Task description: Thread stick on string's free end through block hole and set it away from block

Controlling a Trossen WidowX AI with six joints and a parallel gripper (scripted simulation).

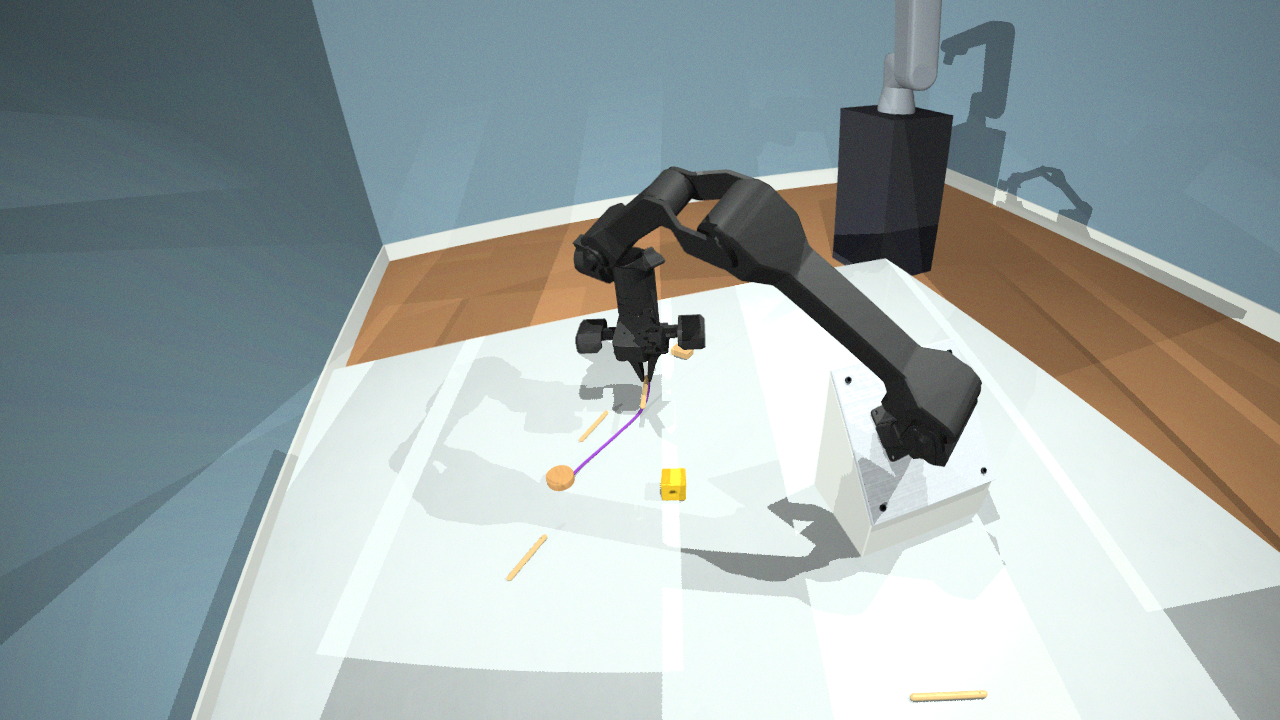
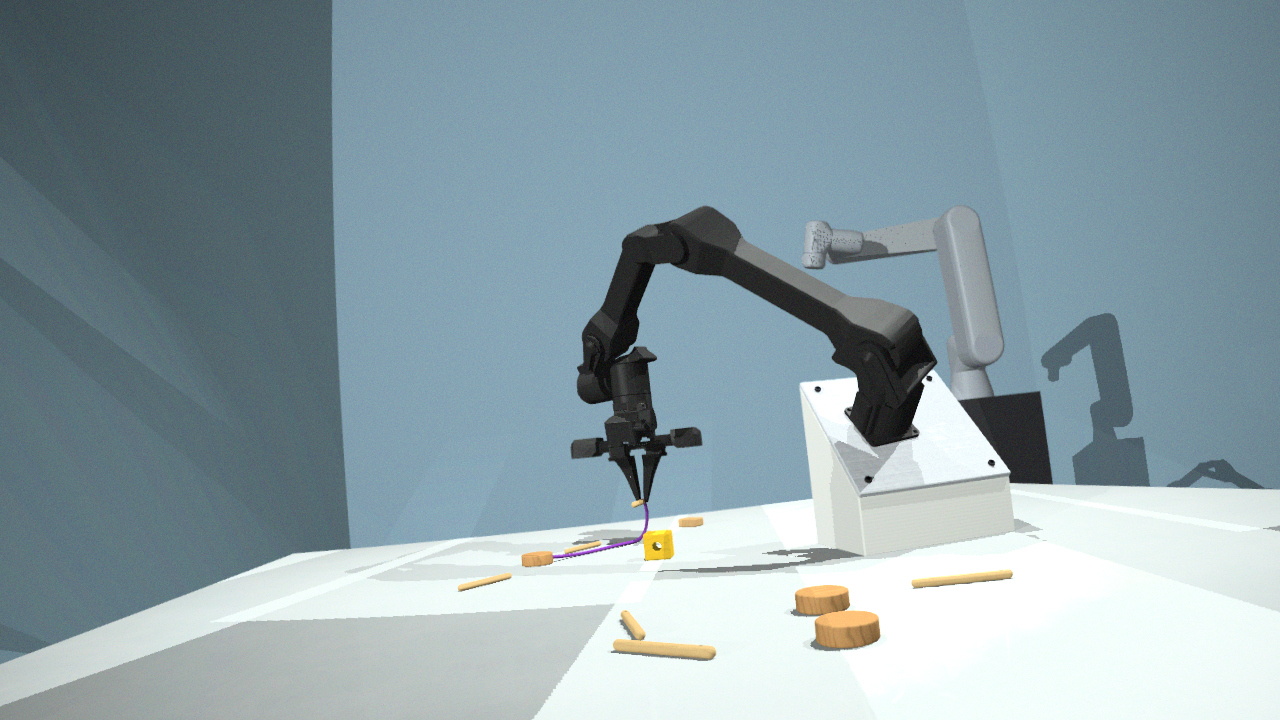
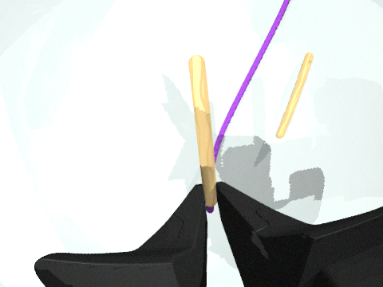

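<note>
Right now the yellow block is 180 mm to the left of my gripper tip, 40 mm below it and 30 mm ahead of it. Round my gripper tip: small wooden piece: 120 mm to the right, 110 mm behind, 50 mm below; then round wooden button: 170 mm ahead, 100 mm to the left, 50 mm below.
</note>
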